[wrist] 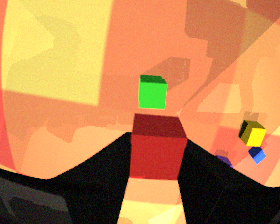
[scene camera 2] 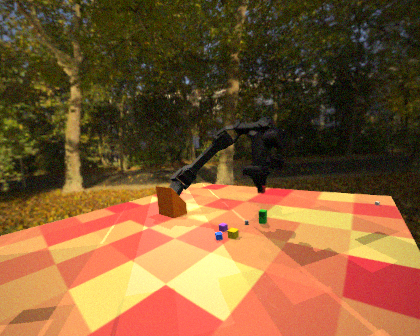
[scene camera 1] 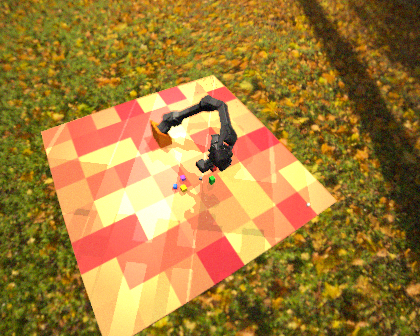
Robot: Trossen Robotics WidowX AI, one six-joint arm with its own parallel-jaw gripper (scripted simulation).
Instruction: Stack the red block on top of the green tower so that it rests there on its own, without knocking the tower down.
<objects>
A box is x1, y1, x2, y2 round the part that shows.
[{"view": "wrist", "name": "my gripper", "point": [154, 141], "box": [0, 132, 279, 223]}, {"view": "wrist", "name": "red block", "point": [158, 142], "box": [129, 113, 186, 180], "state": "held by my gripper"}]
</objects>
